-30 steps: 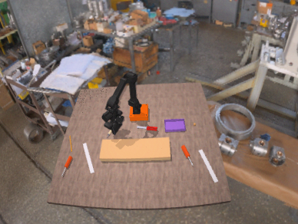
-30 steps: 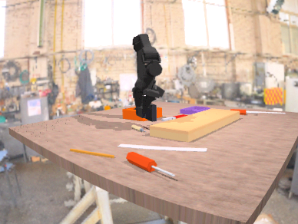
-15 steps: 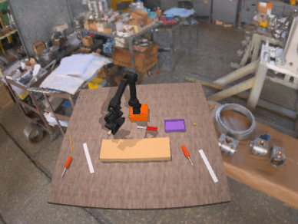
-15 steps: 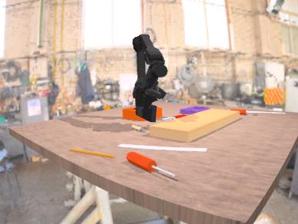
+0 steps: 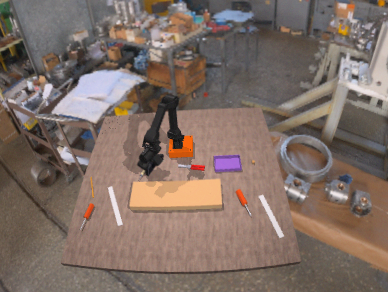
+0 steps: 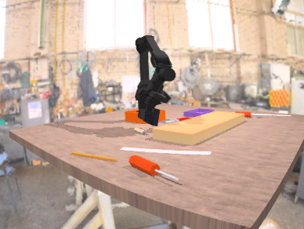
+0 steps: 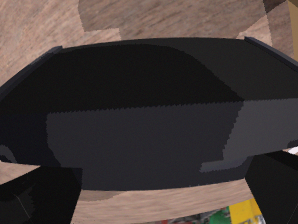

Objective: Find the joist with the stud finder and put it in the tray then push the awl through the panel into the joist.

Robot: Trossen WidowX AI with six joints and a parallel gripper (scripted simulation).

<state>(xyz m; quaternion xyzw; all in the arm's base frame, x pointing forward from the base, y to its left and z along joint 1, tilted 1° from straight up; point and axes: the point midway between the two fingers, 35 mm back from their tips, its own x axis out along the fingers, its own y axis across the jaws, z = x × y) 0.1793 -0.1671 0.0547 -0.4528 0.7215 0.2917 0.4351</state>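
Right now the black stud finder is 10 mm behind my gripper tip and 10 mm to the left of it. Round my gripper tip: purple tray 40 mm behind, 500 mm to the left, 60 mm below; awl 40 mm ahead, 40 mm to the right, 70 mm below; yellow pencil 140 mm ahead, 370 mm to the right, 70 mm below.
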